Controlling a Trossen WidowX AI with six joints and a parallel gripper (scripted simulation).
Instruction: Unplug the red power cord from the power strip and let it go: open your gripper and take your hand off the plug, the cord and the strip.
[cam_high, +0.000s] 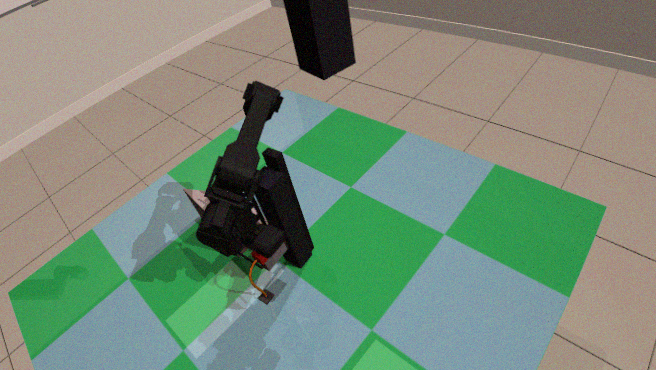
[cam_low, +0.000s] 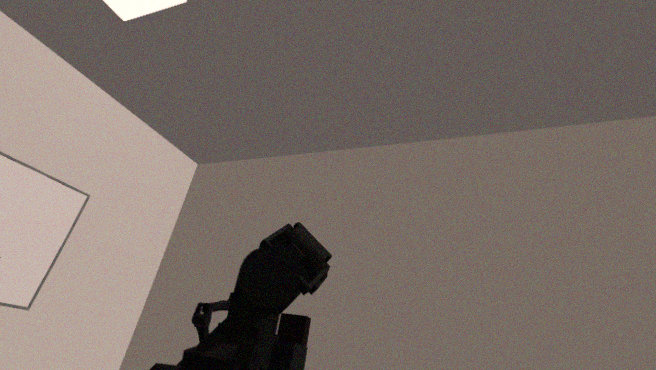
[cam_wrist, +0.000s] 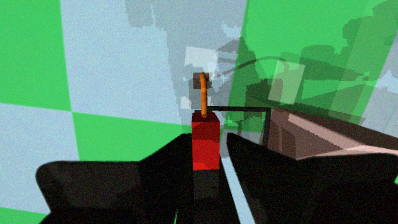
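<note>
My gripper tip is 1 cm past the red plug, 3 cm to the right of it and 1 cm above it.
</note>
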